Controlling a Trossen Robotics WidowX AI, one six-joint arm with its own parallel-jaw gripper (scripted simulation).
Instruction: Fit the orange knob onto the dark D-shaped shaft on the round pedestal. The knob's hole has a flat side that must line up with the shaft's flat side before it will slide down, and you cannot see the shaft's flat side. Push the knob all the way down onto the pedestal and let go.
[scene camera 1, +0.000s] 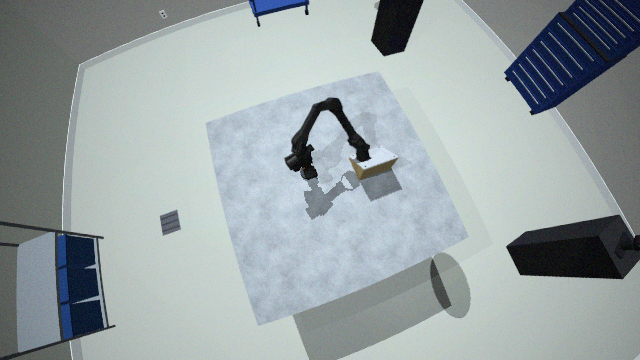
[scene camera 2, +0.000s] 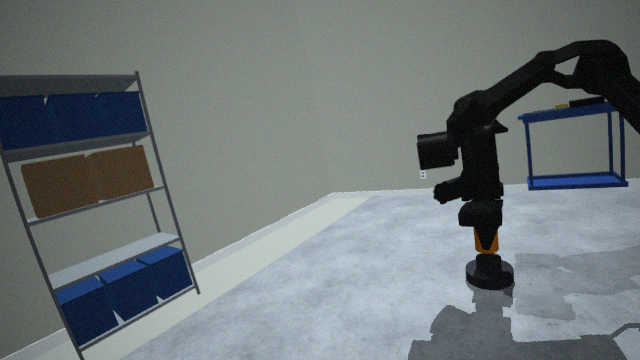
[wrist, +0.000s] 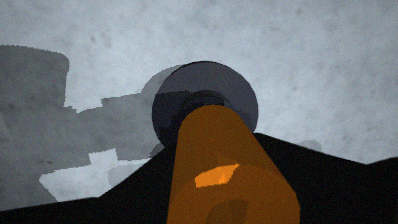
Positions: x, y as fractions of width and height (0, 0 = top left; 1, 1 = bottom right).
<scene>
I see my gripper (scene camera 2: 0.76, 0.68), an orange knob (wrist: 0.55, 0.73) and a pedestal (wrist: 0.51, 0.37).
My gripper is seen too in the wrist view (wrist: 0.54, 0.65).
</scene>
